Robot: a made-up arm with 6 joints. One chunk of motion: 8 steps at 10 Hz.
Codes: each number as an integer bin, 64 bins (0 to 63) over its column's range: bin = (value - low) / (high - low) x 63, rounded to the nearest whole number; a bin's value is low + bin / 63 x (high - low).
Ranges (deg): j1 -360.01..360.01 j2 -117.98..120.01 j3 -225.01..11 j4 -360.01..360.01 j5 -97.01..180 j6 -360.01..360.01
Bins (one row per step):
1: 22 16 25 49 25 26
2: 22 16 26 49 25 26
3: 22 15 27 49 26 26
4: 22 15 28 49 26 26
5: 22 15 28 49 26 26
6: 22 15 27 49 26 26
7: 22 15 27 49 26 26
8: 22 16 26 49 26 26
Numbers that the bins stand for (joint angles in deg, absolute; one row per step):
1: -108.57 -57.54 -131.36 200.01 12.91 -62.86
2: -108.57 -57.54 -127.61 200.01 12.91 -62.86
3: -108.57 -61.32 -123.86 200.01 17.31 -62.86
4: -108.57 -61.32 -120.12 200.01 17.31 -62.86
5: -108.57 -61.32 -120.12 200.01 17.31 -62.86
6: -108.57 -61.32 -123.86 200.01 17.31 -62.86
7: -108.57 -61.32 -123.86 200.01 17.31 -62.86
8: -108.57 -57.54 -127.61 200.01 17.31 -62.86

